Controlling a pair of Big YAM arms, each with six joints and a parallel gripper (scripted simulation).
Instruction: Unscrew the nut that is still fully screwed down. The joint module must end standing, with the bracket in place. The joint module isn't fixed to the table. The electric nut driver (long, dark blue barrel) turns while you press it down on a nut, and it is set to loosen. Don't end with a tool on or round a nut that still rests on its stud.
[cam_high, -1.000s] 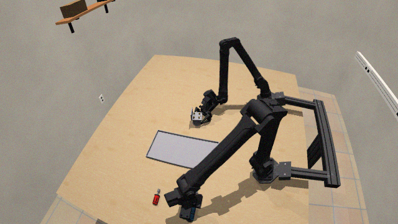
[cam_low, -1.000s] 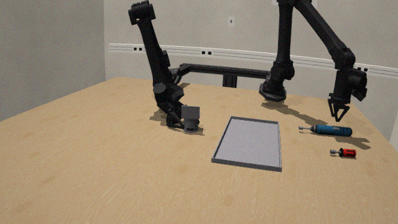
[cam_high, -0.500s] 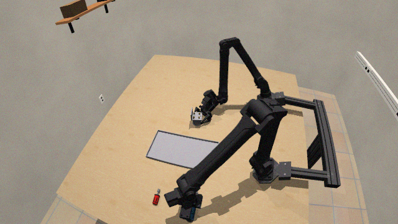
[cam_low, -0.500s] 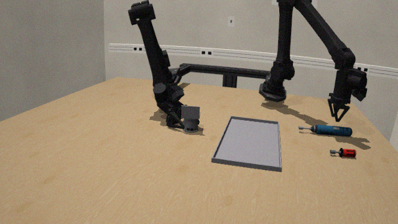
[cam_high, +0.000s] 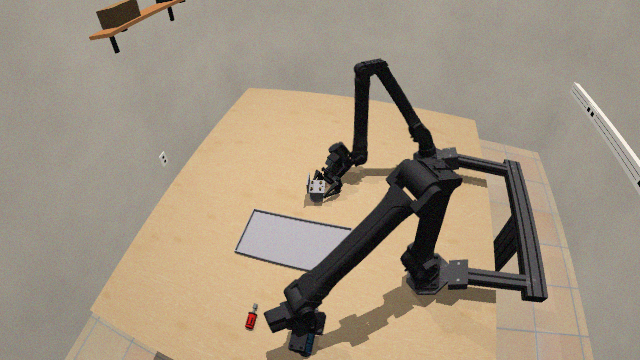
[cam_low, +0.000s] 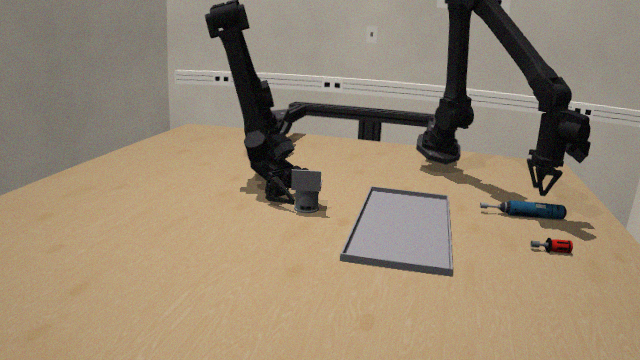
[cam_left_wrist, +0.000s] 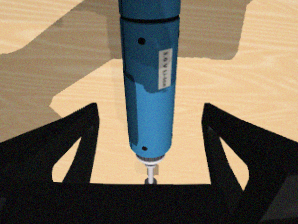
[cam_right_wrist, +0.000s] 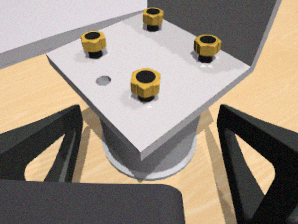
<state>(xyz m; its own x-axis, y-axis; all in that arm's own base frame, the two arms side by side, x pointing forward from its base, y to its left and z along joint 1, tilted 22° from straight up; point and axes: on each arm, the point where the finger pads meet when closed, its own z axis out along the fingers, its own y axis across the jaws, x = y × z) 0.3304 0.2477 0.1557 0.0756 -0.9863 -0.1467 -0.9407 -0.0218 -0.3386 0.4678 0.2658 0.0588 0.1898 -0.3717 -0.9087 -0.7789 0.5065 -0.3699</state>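
Now: the grey bracket 40 mm above my right hand, 10 mm to the left of it and 10 mm ahead of it. From my right hand the other things lie so: shallow grey tray (250 mm to the left, 40 mm ahead, 20 mm below); then small red-handled screwdriver (600 mm to the left, 90 mm ahead, 10 mm below).
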